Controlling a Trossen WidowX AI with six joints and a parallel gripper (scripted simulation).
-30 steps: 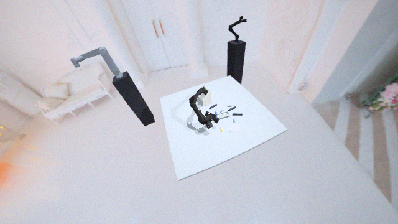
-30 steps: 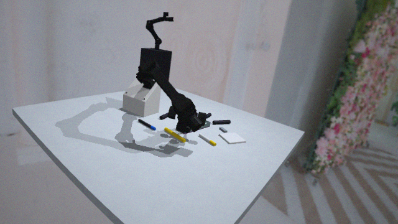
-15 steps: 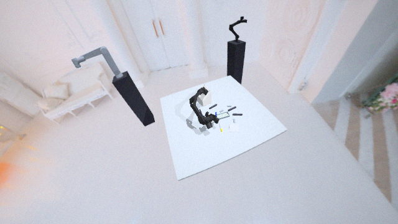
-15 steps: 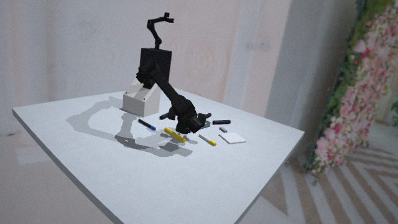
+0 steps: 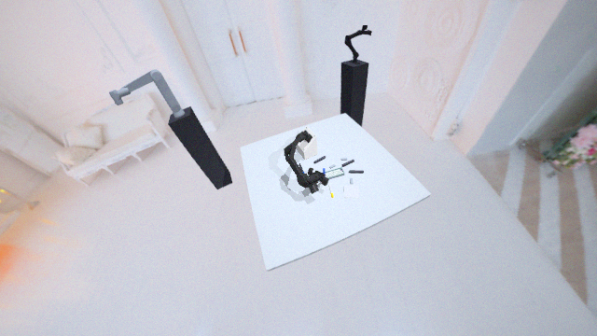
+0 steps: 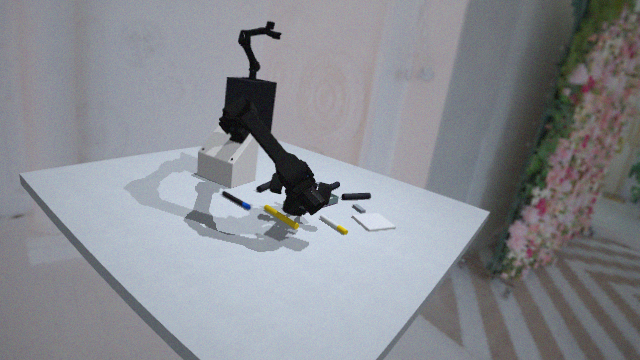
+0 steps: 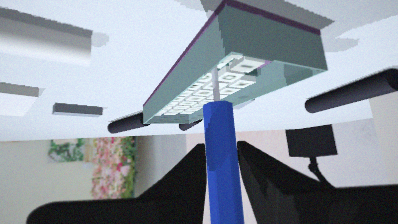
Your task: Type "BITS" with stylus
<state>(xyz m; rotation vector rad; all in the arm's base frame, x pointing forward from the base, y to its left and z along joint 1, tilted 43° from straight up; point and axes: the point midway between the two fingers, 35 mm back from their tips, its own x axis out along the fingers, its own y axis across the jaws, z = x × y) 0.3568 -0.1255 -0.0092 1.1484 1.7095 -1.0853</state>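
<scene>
My gripper tip is now 2 cm past the yellow marker, 10 cm to the left of it and 6 cm above it. From my gripper tip the other things lie so: blue stylus (1 cm below); white pad (22 cm ahead, 11 cm to the left, 6 cm below); yellow-tipped pen (14 cm ahead, 2 cm to the right, 6 cm below).
</scene>
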